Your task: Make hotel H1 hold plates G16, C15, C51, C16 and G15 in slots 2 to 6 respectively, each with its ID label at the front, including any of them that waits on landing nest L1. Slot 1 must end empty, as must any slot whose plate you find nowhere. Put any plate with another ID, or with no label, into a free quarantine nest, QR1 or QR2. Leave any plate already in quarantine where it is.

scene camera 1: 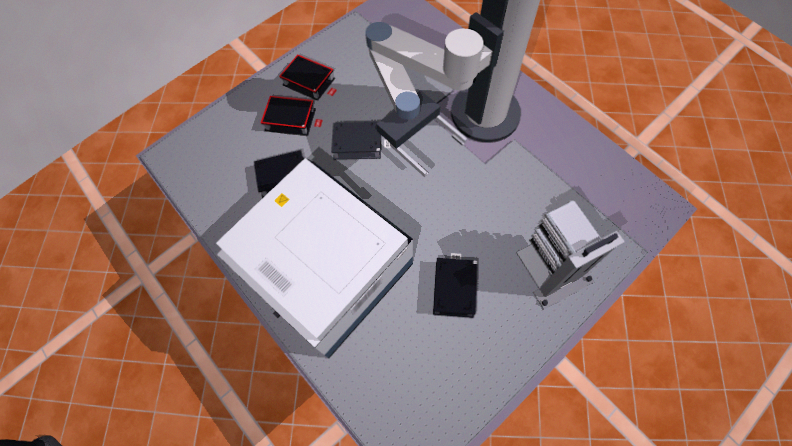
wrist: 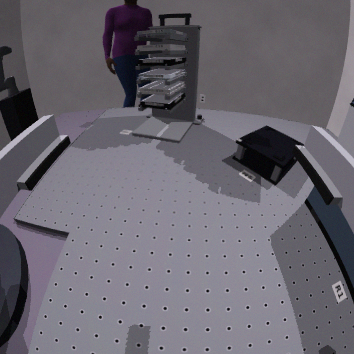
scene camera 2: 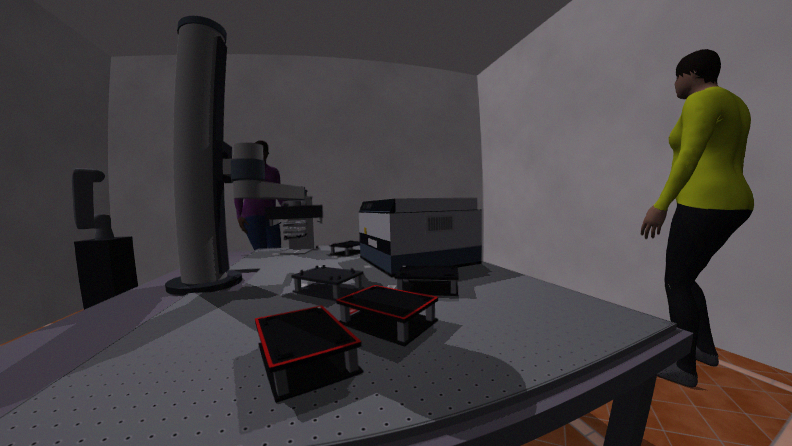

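Seen in the pictures: gripper, between the fingertips: (scene camera 1: 446,157) (wrist: 181,125) (scene camera 2: 299,219); arm's base, origin of its link: (scene camera 1: 485,113) (scene camera 2: 205,283).
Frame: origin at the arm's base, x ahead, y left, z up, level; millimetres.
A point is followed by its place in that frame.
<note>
The hotel H1 (scene camera 1: 586,255) {x 335, y 590, z 325 mm} (wrist: 192,75) {x 352, y 565, z 165 mm} stands at the table's right side in scene camera 1. Several plates (wrist: 162,76) {x 281, y 453, z 176 mm} lie stacked in its slots; their ID labels are too small to read here. My gripper (scene camera 1: 445,157) {x 334, y 116, z 203 mm} (wrist: 181,125) {x 334, y 116, z 203 mm} is open and empty, high over the table near the arm's column, facing the hotel from a distance. Two red-rimmed quarantine nests (scene camera 1: 306,73) {x 384, y -550, z 63 mm} (scene camera 1: 287,111) {x 539, y -458, z 62 mm} (scene camera 2: 307,335) {x 393, y -575, z 63 mm} (scene camera 2: 387,301) {x 538, y -472, z 63 mm} show black tops with no plate on them. A black nest (scene camera 1: 455,285) {x 550, y 390, z 63 mm} (wrist: 270,144) {x 533, y 372, z 63 mm} between the hotel and the white device bears no visible plate; its tag is unreadable.
The large white device (scene camera 1: 338,238) {x 739, y 126, z 267 mm} (scene camera 2: 435,238) {x 800, y -109, z 128 mm} stands left of the black nest, with an R1 tag (wrist: 339,291) {x 587, y 53, z 13 mm} beside it. A dark nest (scene camera 1: 356,137) {x 431, y -204, z 63 mm} (scene camera 2: 328,274) {x 433, y -221, z 63 mm} stands near my gripper. Another dark nest (scene camera 1: 276,170) {x 709, y -288, z 62 mm} (scene camera 2: 426,273) {x 686, y -304, z 63 mm} is partly behind the device. The arm's column (scene camera 1: 507,72) {x 35, y 66, z 299 mm} (scene camera 2: 199,155) {x 36, y -66, z 426 mm} rises nearby.
</note>
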